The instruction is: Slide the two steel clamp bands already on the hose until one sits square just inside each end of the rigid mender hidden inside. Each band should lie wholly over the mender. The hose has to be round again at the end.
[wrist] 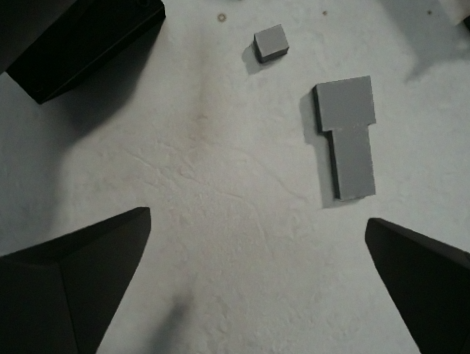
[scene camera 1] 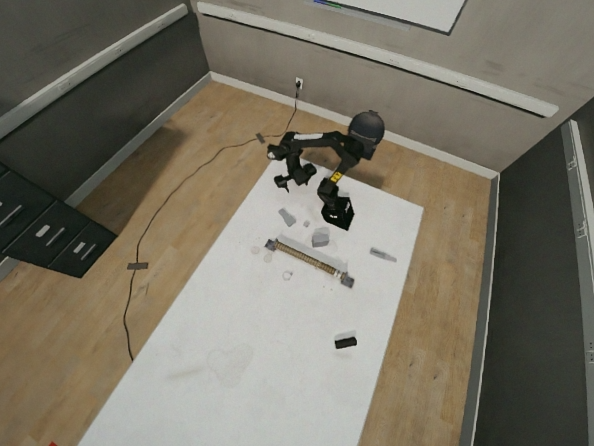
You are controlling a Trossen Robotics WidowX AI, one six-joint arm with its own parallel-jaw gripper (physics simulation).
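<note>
The ribbed tan hose (scene camera 1: 305,257) lies straight between two dark grey end blocks (scene camera 1: 270,244) (scene camera 1: 347,281) on the white table. Bright silvery steel clamp bands (scene camera 1: 337,273) show close together near the hose's right end in the scene view; they are too small to tell their exact tilt. The mender is hidden inside the hose. My gripper (scene camera 1: 297,187) (wrist: 258,222) is open and empty, above the table's back left part, behind the hose and apart from it. Whether the hose is fully round cannot be told.
A grey stepped piece (scene camera 1: 287,217) (wrist: 347,135) and a small grey cube (scene camera 1: 306,223) (wrist: 271,42) lie between gripper and hose. A grey block (scene camera 1: 320,237) stands behind the hose's middle. A grey slim piece (scene camera 1: 383,254) lies right, a black block (scene camera 1: 345,342) in front.
</note>
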